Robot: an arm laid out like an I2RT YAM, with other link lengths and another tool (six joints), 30 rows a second.
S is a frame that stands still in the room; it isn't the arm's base.
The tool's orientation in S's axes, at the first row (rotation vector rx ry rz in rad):
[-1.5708, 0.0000, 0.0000]
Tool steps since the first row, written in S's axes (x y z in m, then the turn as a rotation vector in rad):
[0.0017, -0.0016, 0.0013, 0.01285, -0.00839, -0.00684]
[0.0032, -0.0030, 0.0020, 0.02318, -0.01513, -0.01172]
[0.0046, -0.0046, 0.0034, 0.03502, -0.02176, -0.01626]
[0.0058, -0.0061, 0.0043, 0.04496, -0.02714, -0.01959]
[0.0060, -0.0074, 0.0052, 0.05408, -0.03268, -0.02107]
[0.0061, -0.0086, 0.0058, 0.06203, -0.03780, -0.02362]
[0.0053, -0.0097, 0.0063, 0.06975, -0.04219, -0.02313]
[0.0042, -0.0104, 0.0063, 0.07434, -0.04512, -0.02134]
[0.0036, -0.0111, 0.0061, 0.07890, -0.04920, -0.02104]
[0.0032, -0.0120, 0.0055, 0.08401, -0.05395, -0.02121]
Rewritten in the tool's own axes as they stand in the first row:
[0.0017, -0.0013, -0.0016, 0.01285, 0.00684, -0.00839]
[0.0032, -0.0020, -0.0030, 0.02318, 0.01172, -0.01513]
[0.0046, -0.0034, -0.0046, 0.03502, 0.01626, -0.02176]
[0.0058, -0.0043, -0.0061, 0.04496, 0.01959, -0.02714]
[0.0060, -0.0052, -0.0074, 0.05408, 0.02107, -0.03268]
[0.0061, -0.0058, -0.0086, 0.06203, 0.02362, -0.03780]
[0.0053, -0.0063, -0.0097, 0.06975, 0.02313, -0.04219]
[0.0042, -0.0063, -0.0104, 0.07434, 0.02134, -0.04512]
[0.0036, -0.0061, -0.0111, 0.07890, 0.02104, -0.04920]
[0.0032, -0.0055, -0.0120, 0.08401, 0.02121, -0.05395]

